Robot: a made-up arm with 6 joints. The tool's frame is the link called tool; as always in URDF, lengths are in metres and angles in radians. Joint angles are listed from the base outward. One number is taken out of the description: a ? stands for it. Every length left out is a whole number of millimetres.
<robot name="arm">
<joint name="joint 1" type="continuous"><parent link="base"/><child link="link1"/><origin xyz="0.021 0.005 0.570"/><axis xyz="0 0 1"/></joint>
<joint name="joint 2" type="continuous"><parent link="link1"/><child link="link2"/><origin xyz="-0.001 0.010 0.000" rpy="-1.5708 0.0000 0.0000"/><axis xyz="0 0 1"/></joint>
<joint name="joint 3" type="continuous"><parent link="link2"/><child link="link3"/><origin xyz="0.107 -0.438 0.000"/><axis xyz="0 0 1"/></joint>
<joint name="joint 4" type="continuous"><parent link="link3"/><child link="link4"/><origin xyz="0.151 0.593 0.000" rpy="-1.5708 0.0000 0.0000"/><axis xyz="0 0 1"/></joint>
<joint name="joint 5" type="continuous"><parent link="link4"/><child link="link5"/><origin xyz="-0.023 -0.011 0.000" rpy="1.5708 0.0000 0.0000"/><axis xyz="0 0 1"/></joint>
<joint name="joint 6" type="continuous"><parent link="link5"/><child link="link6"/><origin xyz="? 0.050 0.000" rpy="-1.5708 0.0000 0.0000"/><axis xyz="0 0 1"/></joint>
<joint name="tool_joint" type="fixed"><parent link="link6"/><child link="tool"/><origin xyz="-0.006 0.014 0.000" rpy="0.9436 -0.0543 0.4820"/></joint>
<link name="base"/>
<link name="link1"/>
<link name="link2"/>
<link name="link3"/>
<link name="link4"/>
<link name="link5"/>
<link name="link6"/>
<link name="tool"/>
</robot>
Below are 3 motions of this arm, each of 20 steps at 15 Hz.
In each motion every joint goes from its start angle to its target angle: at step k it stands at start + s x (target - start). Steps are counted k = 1, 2, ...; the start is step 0. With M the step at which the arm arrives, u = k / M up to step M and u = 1 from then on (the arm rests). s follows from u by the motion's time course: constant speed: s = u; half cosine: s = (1 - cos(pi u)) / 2; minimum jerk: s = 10 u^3 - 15 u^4 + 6 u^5.
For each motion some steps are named. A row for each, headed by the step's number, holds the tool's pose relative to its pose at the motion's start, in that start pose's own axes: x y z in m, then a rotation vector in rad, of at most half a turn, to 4 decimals.
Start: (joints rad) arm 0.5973 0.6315 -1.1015 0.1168 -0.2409 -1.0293
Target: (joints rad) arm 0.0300 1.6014 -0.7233 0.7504 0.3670 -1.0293
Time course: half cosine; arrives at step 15
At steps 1, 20:
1: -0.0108 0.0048 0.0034 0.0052 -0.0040 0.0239
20: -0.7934 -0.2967 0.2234 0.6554 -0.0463 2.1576

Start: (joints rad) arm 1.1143 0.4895 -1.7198 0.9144 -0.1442 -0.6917
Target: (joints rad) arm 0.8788 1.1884 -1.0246 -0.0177 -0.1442 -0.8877
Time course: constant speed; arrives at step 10
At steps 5, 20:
5: -0.3437 0.2949 -0.2983 -0.3456 -0.7632 0.1727
20: -0.6497 0.2706 -0.6864 -0.2914 -1.4511 0.6332

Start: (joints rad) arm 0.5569 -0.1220 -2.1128 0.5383 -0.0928 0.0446
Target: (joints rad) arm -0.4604 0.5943 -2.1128 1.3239 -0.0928 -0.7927
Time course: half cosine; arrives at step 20
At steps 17, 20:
17: 0.4876 0.2353 -0.7767 -1.0662 -0.0305 -0.6305
20: 0.5238 0.2082 -0.8282 -1.1271 -0.0101 -0.6620

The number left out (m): 0.022
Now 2 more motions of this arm.
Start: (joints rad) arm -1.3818 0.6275 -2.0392 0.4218 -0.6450 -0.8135
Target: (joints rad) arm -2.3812 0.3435 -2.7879 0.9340 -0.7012 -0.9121
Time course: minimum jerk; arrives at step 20
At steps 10, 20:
10: 0.4333 0.2188 -0.3364 -0.4853 0.3730 -0.4584
20: 0.8258 0.0366 -0.6012 -0.6869 0.6430 -1.0526

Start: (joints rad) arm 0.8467 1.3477 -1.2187 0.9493 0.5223 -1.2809
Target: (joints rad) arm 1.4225 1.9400 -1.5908 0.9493 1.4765 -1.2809
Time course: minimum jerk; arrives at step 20
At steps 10, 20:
10: -0.0638 0.1486 0.1638 0.1485 -0.4290 0.3667
20: -0.1793 0.3117 0.2300 0.2246 -0.7349 0.8338

